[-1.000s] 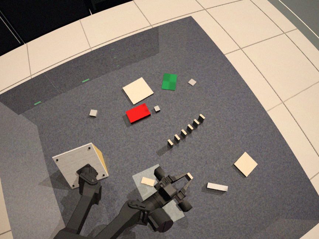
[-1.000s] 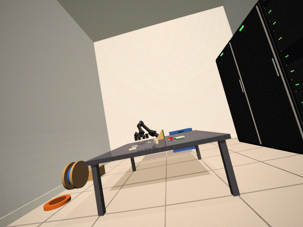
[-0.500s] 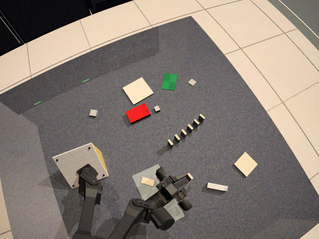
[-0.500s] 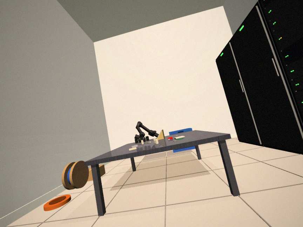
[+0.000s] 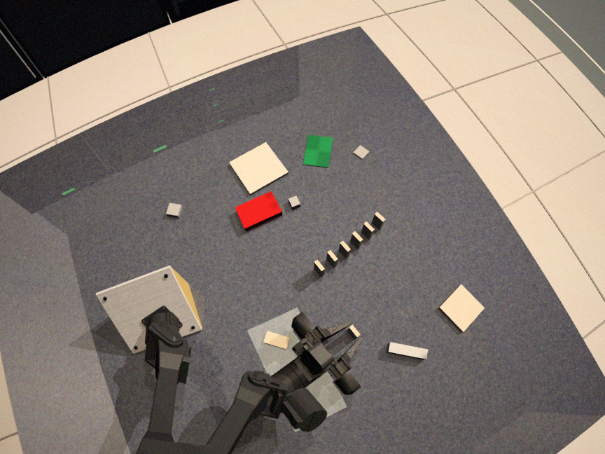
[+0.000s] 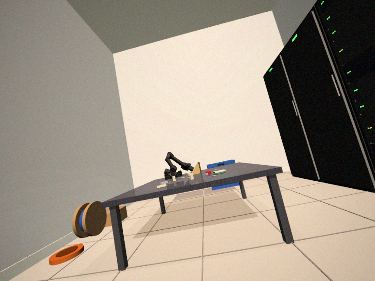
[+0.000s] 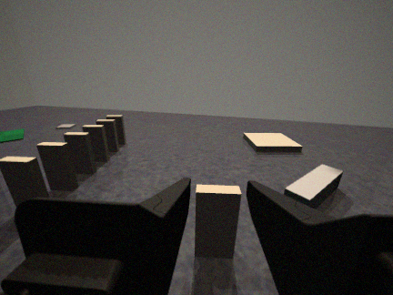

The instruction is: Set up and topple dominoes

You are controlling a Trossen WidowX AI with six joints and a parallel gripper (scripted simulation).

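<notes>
Now: gripper tip 100 mm to the left of the whitish bar, 70 mm short of it and 40 mm above it. Also, from my gripper tip: white tile (460 mm to the left, 40 mm below, 20 mm ahead); small cube (330 mm to the left, 50 mm ahead, 40 mm below); red tile (350 mm to the left, 40 mm below, 40 mm behind).
</notes>
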